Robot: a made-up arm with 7 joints. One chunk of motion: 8 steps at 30 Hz.
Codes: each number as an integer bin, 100 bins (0 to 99) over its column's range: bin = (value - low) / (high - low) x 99, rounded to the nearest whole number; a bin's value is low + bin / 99 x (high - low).
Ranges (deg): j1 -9..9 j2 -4..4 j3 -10..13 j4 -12..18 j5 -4..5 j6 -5..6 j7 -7..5
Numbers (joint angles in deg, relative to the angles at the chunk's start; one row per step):
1: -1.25 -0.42 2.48 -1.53 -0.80 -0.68 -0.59
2: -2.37 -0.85 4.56 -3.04 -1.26 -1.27 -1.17
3: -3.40 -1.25 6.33 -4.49 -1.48 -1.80 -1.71
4: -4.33 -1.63 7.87 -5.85 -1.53 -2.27 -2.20
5: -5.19 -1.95 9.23 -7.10 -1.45 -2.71 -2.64
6: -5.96 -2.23 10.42 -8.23 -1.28 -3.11 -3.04
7: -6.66 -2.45 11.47 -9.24 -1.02 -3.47 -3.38
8: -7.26 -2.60 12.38 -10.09 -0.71 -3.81 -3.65
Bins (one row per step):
1: 43 44 54 35 35 39 53
2: 36 39 63 30 30 34 48
3: 31 34 70 25 28 29 44
4: 26 29 77 20 27 25 40
5: 21 25 83 16 28 21 36
6: 17 22 88 12 30 17 33
7: 13 19 92 9 33 14 30
8: 10 17 96 6 36 11 28

